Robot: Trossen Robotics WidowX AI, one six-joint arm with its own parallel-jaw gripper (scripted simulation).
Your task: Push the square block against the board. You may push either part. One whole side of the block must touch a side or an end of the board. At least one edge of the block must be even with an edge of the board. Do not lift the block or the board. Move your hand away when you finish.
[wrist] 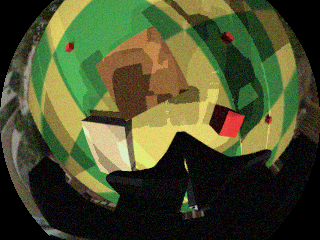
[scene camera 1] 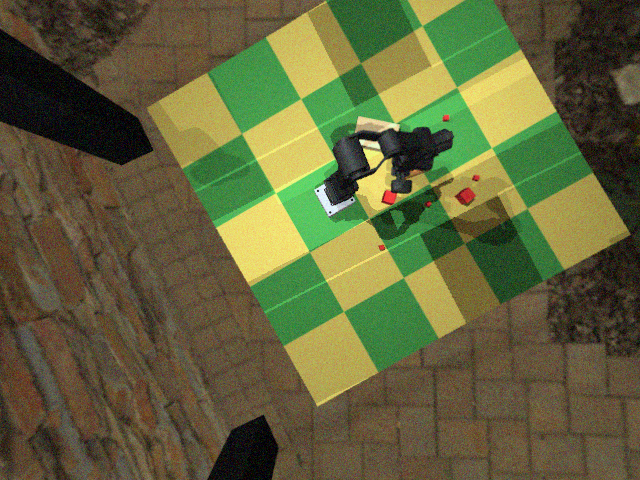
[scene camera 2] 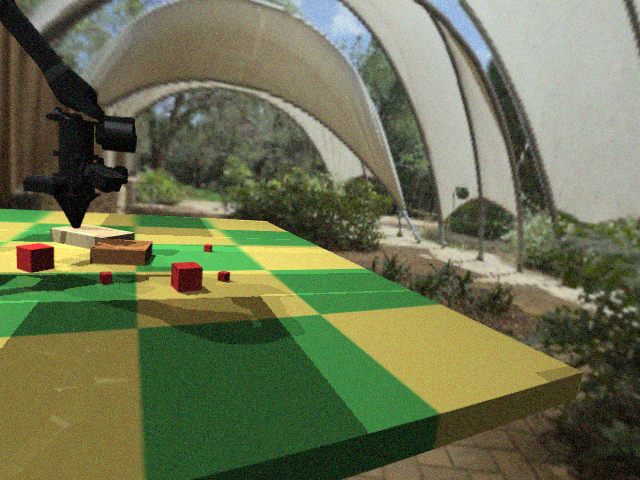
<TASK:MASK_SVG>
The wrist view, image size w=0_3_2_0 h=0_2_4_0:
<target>gripper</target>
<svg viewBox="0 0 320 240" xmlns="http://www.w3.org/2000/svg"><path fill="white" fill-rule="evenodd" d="M317 145L301 132L295 143L292 143L291 156L275 176L268 167L265 167L269 156L272 155L269 149L231 157L209 148L209 145L197 140L191 133L188 135L185 132L177 132L165 155L152 168L131 172L117 169L105 176L108 184L120 195L113 212L91 203L75 191L75 188L65 180L64 169L48 156L43 157L43 160L29 171L29 191L37 208L48 221L49 227L88 240L267 240L283 224L299 201L315 164ZM188 180L191 180L192 191L195 193L197 211L209 209L209 215L183 220L180 208L184 203Z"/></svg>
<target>board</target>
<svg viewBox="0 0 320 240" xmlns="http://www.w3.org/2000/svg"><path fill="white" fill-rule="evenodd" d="M81 120L85 139L87 139L89 149L91 149L91 153L95 157L100 172L108 173L109 175L109 173L117 171L117 169L128 172L136 171L132 141L132 119L125 121L124 119L119 119L119 117L89 116Z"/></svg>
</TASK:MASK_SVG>
